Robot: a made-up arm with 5 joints.
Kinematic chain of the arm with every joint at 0, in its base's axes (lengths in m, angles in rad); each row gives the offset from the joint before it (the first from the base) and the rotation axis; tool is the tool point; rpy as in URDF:
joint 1: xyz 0 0 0.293 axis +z
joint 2: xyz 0 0 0 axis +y
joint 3: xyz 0.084 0 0.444 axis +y
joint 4: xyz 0.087 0 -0.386 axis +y
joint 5: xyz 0.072 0 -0.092 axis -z
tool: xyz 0 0 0 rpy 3.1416 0 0
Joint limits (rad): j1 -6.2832..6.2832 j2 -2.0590..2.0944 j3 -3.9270..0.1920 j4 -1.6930..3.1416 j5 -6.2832..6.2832
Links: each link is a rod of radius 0.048 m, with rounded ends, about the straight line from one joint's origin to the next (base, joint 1, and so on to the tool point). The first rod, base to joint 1, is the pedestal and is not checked.
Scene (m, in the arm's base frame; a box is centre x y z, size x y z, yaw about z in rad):
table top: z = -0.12
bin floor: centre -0.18 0.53 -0.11 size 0.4 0.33 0.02 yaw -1
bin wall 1: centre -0.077 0.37 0.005 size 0.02 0.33 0.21 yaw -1
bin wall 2: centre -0.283 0.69 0.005 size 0.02 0.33 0.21 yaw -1
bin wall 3: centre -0.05 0.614 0.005 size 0.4 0.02 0.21 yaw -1
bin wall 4: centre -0.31 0.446 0.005 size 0.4 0.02 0.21 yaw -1
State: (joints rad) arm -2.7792 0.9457 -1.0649 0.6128 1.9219
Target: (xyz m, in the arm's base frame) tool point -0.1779 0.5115 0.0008
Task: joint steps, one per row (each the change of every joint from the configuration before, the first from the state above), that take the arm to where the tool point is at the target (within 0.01 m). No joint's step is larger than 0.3 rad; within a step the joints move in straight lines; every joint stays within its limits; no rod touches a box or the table.
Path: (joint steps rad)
1: -0.2664 -0.0926 0.0367 0.0146 0.0000
2: -0.2664 -0.0926 0.0368 0.0147 0.0000
3: -0.2664 -0.0926 0.0367 0.0146 0.0000
4: -0.2664 -0.0927 0.0367 0.0146 0.0000
5: -0.2665 -0.0926 0.0367 0.0146 0.0000
6: -0.2664 -0.0926 0.0368 0.0147 0.0000
7: 0.0000 0.2674 -0.0854 -0.0371 0.0000
8: 0.0000 0.2674 -0.0854 -0.0371 0.0000

